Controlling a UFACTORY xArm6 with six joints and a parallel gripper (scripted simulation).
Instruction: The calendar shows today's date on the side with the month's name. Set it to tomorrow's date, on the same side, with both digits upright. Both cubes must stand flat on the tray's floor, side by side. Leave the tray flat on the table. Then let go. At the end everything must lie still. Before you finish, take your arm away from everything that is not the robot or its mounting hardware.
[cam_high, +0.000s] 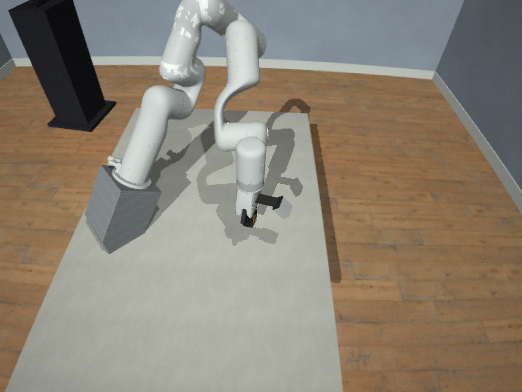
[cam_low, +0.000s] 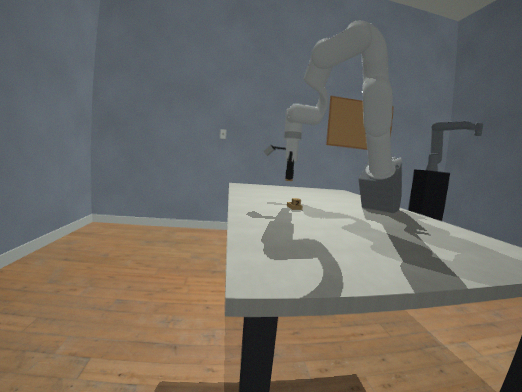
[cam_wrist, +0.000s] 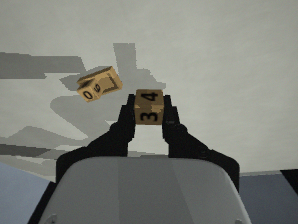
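Now: hand 120 mm above the wooden calendar tray, 100 mm to the right of it and 20 mm past it. The rest, counted from my hand: wooden digit cube 10 mm below.
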